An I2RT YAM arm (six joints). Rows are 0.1 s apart.
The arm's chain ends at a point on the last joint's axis. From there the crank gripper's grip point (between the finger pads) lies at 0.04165 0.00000 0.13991 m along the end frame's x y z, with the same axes.
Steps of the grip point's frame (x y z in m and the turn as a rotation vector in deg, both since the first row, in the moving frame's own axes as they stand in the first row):
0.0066 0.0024 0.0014 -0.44 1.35 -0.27
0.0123 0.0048 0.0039 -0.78 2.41 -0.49
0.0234 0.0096 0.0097 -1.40 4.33 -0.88
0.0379 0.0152 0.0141 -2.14 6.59 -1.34
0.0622 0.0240 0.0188 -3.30 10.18 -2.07
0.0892 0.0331 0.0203 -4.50 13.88 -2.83
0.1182 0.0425 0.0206 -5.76 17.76 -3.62
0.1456 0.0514 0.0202 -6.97 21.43 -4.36
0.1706 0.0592 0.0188 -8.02 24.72 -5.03
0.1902 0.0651 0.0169 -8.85 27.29 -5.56
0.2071 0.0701 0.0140 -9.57 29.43 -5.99
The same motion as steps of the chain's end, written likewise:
0.0033 0.0015 0.0024 -0.44 1.35 -0.27
0.0064 0.0033 0.0058 -0.78 2.41 -0.49
0.0129 0.0069 0.0133 -1.40 4.33 -0.88
0.0221 0.0112 0.0199 -2.14 6.59 -1.34
0.0380 0.0181 0.0285 -3.30 10.18 -2.07
0.0567 0.0255 0.0347 -4.50 13.88 -2.83
0.0772 0.0333 0.0405 -5.76 17.76 -3.62
0.0970 0.0408 0.0459 -6.97 21.43 -4.36
0.1155 0.0477 0.0500 -8.02 24.72 -5.03
0.1302 0.0529 0.0527 -8.85 27.29 -5.56
0.1432 0.0574 0.0539 -9.57 29.43 -5.99

